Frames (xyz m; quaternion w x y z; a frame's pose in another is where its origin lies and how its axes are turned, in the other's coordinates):
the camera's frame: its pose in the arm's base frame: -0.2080 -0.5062 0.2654 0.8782 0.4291 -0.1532 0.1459
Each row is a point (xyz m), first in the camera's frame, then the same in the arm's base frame.
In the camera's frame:
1: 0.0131 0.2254 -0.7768
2: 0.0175 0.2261 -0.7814
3: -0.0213 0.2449 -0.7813
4: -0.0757 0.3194 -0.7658
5: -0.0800 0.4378 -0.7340
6: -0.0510 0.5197 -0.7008
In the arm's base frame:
1: -0.1717 0.2483 -0.0240
2: -0.1673 0.2530 -0.0244
3: -0.2099 0.2591 -0.0263
4: -0.2906 0.2839 0.0141
5: -0.3450 0.3277 0.1149
6: -0.3551 0.3531 0.2038

